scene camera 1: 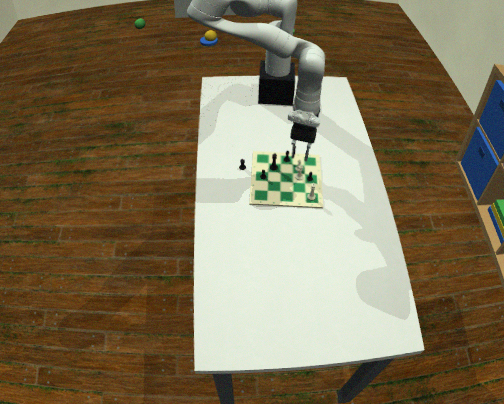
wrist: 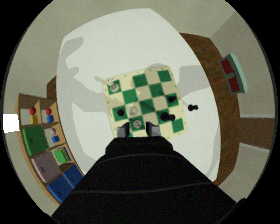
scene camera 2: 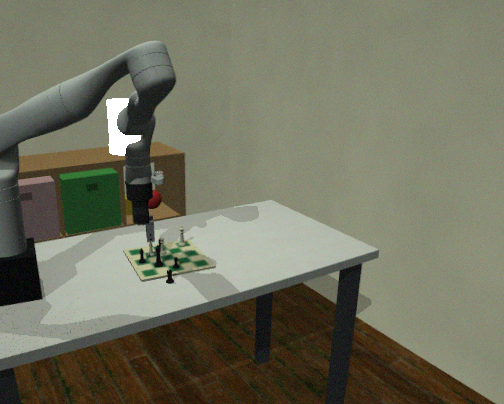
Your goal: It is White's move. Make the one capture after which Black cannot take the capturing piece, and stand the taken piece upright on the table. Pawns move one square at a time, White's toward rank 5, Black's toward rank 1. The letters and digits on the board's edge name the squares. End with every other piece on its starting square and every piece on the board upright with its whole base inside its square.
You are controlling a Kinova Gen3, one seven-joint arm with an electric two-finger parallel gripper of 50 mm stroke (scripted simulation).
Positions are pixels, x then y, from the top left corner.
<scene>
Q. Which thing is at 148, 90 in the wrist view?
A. A chessboard.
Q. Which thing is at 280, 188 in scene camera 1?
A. A chessboard.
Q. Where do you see a chessboard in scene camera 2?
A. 190, 258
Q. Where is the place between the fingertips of my gripper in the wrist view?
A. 137, 127
</scene>
